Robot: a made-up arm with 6 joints.
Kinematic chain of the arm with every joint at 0, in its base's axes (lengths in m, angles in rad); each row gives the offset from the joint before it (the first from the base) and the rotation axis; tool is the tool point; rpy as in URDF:
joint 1: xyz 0 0 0.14 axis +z
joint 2: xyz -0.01 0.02 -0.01 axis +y
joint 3: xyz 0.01 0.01 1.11 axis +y
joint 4: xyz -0.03 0 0.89 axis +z
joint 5: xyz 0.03 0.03 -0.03 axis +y
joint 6: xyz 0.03 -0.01 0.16 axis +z
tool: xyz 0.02 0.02 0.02 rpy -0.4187 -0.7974 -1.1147
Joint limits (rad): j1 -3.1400..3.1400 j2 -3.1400..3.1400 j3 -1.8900..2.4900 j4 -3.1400..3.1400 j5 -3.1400..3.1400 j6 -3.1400..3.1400
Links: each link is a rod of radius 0.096 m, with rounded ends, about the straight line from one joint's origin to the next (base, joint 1, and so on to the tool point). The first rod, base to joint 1, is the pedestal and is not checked.
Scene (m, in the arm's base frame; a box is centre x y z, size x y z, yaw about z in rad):
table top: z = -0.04
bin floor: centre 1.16 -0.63 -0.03 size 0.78 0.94 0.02 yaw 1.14
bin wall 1: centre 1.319 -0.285 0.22 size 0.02 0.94 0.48 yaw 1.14
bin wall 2: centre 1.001 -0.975 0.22 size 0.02 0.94 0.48 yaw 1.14
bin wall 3: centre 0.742 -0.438 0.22 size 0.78 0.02 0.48 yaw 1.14
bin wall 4: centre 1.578 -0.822 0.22 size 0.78 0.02 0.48 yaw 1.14
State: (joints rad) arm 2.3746 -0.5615 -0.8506 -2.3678 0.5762 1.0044
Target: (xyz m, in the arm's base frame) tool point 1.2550 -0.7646 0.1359
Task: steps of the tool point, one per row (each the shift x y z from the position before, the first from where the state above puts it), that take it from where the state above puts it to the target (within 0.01 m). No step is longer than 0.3 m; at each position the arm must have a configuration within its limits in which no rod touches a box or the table.
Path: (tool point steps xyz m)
1: 0.0425 0.1170 -0.2163
2: -0.0099 0.1473 -0.2051
3: 0.0237 -0.0170 -0.2920
4: -0.0237 0.0171 -0.2819

